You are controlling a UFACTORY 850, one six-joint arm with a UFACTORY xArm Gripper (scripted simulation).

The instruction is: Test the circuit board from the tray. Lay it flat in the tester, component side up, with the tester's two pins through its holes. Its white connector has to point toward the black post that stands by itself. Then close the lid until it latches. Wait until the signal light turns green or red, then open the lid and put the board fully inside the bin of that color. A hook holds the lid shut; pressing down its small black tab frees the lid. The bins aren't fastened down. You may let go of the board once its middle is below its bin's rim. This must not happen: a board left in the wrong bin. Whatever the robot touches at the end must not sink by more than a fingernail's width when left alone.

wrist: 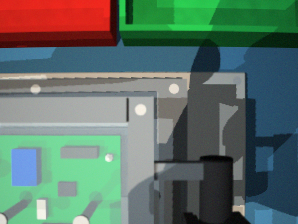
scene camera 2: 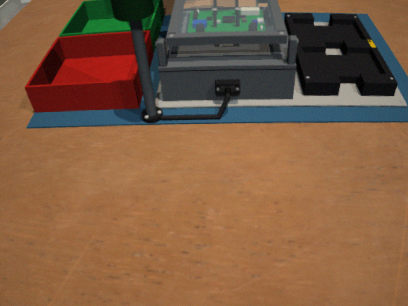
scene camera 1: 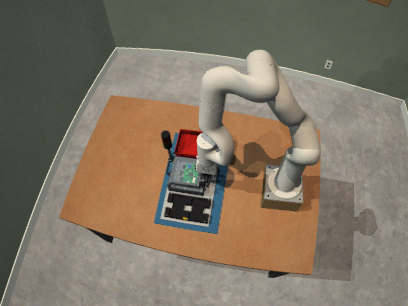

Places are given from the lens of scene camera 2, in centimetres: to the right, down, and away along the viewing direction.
red bin [scene camera 2: 109, 59]: -16, -15, 62
